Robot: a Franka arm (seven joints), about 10 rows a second.
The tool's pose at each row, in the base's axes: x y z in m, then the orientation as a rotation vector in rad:
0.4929 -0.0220 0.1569 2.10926 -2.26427 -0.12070
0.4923 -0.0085 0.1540 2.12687 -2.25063 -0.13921
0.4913 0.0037 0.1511 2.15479 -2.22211 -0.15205
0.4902 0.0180 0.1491 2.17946 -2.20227 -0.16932
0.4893 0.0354 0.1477 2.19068 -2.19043 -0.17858
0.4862 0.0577 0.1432 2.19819 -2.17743 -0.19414
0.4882 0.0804 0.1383 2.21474 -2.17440 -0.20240
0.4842 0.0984 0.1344 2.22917 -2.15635 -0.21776
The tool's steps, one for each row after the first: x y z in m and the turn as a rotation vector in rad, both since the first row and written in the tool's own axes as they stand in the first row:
-0.0134 0.0013 0.0033 -0.00689 -0.00956 -0.01467
-0.0254 0.0029 0.0066 -0.01372 -0.01360 -0.04054
-0.0395 0.0048 0.0091 -0.01931 -0.02313 -0.06122
-0.0568 0.0068 0.0110 -0.02378 -0.02677 -0.07184
-0.0787 0.0110 0.0163 -0.03332 -0.03116 -0.08128
-0.1014 0.0102 0.0216 -0.03010 -0.04156 -0.09065
-0.1190 0.0151 0.0263 -0.03842 -0.04680 -0.10557

